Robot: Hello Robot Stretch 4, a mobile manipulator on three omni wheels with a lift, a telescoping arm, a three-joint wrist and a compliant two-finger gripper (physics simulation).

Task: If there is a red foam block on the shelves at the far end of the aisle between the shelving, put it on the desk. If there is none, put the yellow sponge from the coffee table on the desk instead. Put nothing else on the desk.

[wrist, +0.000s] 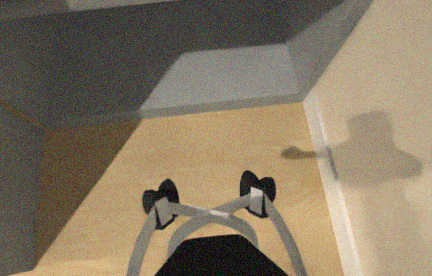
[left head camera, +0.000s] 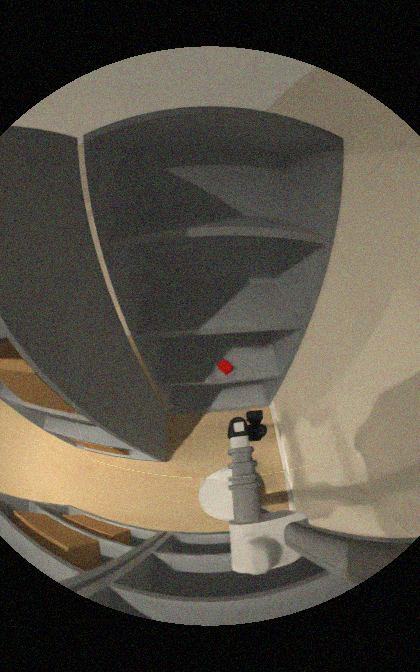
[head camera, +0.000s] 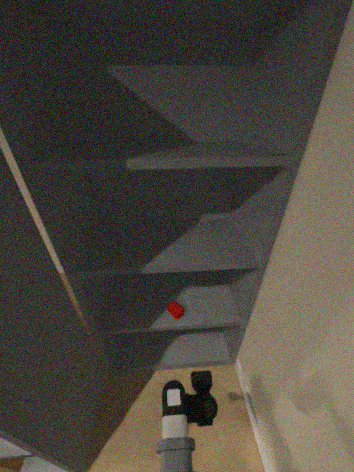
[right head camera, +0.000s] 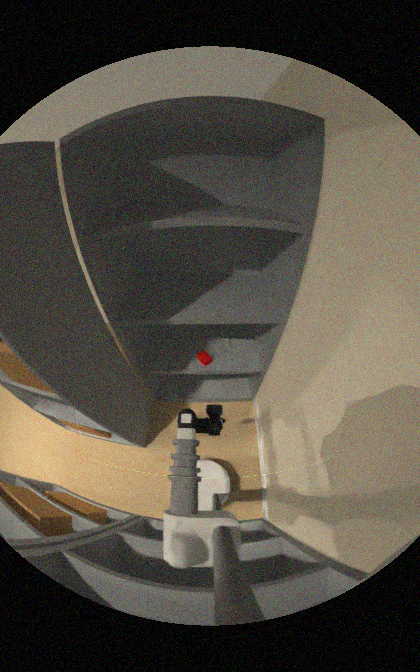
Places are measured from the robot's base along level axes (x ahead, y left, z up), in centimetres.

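Pixels of known places: gripper, fingertip midpoint: [wrist: 209, 190].
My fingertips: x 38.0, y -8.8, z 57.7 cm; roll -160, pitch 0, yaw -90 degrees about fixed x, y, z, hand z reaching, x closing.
Observation:
Behind a point stands the place of what it marks.
A red foam block [head camera: 175, 309] @(x 81.5, y -3.0, z 55.1 cm) [left head camera: 225, 367] [right head camera: 204, 357] sits on the second-lowest board of the grey shelves [head camera: 200, 163] @(x 73.5, y -11.6, z 140.2 cm) [left head camera: 250, 231] [right head camera: 225, 222], partly at the edge of the shadow. In the wrist view, my gripper [wrist: 209, 190] @(x 38.0, y -8.8, z 57.7 cm) is open, with nothing between its fingertips; it points down over the wooden floor in front of the lowest shelf board [wrist: 225, 104] @(x 73.3, y -17.0, z 2.5 cm). In the head views the arm reaches toward the shelves and the wrist stands below and in front of the block; the fingers are hidden there. The desk, coffee table and yellow sponge do not show.
A beige wall [head camera: 310, 280] @(x 51.9, y -47.2, z 106.5 cm) [left head camera: 370, 260] [right head camera: 360, 260] [wrist: 395, 75] @(x 57.9, y -47.2, z 40.1 cm) runs close along the right. A tall dark panel [head camera: 30, 320] @(x 51.4, y 48.0, z 94.6 cm) [left head camera: 65, 280] [right head camera: 45, 280] stands at the left. Low shelving with brown boxes [left head camera: 75, 547] [right head camera: 47, 515] lies at the lower left, near the arm's base.

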